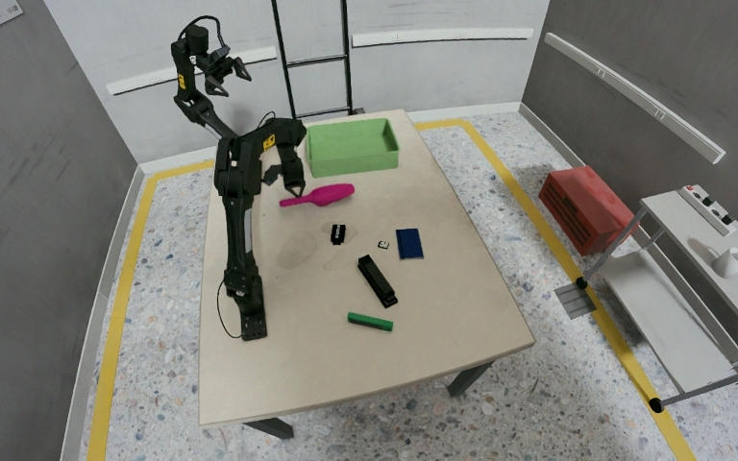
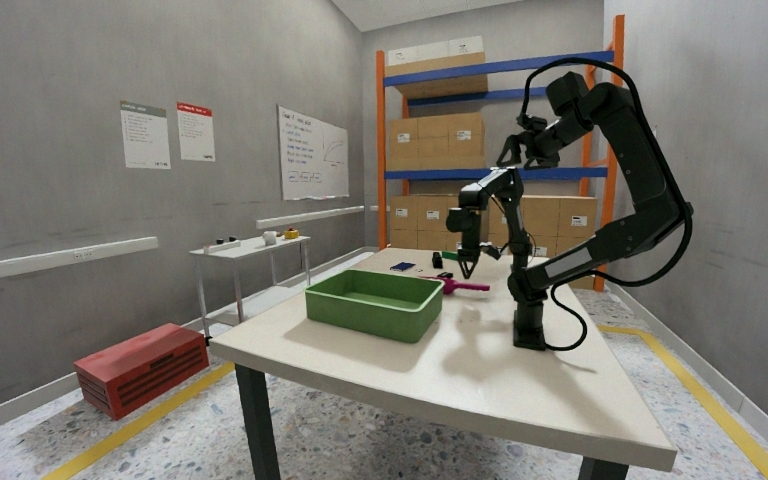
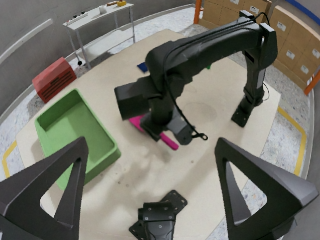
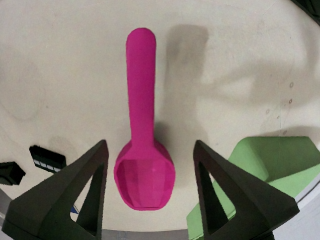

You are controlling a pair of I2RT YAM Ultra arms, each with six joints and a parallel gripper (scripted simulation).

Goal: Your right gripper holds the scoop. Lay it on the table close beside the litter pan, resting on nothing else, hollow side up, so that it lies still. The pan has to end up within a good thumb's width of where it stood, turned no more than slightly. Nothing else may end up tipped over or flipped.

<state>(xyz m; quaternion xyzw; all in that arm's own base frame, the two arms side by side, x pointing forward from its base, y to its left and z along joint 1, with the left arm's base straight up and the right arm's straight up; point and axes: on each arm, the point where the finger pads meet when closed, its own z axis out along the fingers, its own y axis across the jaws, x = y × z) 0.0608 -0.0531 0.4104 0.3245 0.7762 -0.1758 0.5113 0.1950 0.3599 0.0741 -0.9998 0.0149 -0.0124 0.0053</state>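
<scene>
Now: the magenta scoop 6 cm ahead of my right hand, 5 cm below it and 1 cm to the right of it. The rest, counted from my right hand: small black box: 17 cm to the right, 10 cm ahead, 6 cm below; green litter pan: 23 cm to the left, 23 cm ahead, 4 cm below; small white card: 24 cm to the right, 24 cm ahead, 7 cm below.
</scene>
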